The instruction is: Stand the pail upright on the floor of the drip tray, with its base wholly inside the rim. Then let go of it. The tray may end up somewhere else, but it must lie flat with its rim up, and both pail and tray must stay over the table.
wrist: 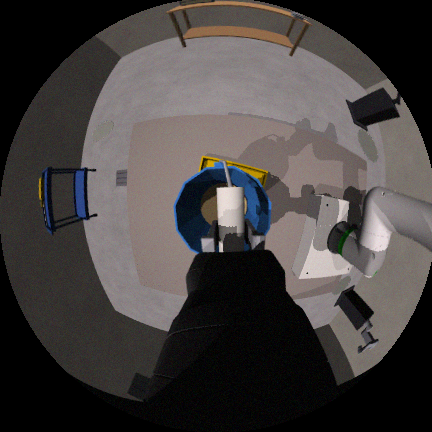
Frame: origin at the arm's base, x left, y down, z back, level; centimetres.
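Seen in the pictures: gripper, between the fingertips: (230, 226); arm's base, origin of its link: (338, 237).
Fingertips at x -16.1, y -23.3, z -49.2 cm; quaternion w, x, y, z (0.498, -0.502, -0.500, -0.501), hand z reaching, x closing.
Note:
Offsets run from my fingertips to a thing's top centre. "spot": to the spot under its first point. Level surfaces: height alone.
The blue pail {spot: dz -9.4, dx +0.9, dy +13.3 cm} (190, 215) is in the middle of the wrist view, seen from above with its open top toward the camera. A thin bail with a white cylindrical handle grip {dz +0.0, dx -0.1, dy -3.4 cm} (230, 205) crosses over its opening. My gripper (230, 226) is shut on the white handle grip. The yellow drip tray {spot: dz +14.2, dx -9.4, dy +32.0 cm} (262, 175) shows past the pail's upper edge in the view; the pail hides most of it. The far part of its rim is visible, and it appears to lie flat, rim up. The pail's underside and any contact with the tray are hidden.
The brownish table top {dy +32.5 cm} (155, 200) spreads around the pail. The arm's white base plate (308, 250) is at the right, with the robot arm (375, 235) above it. A blue cart (81, 194) stands off the table at left; a wooden bench (235, 34) stands beyond the far edge.

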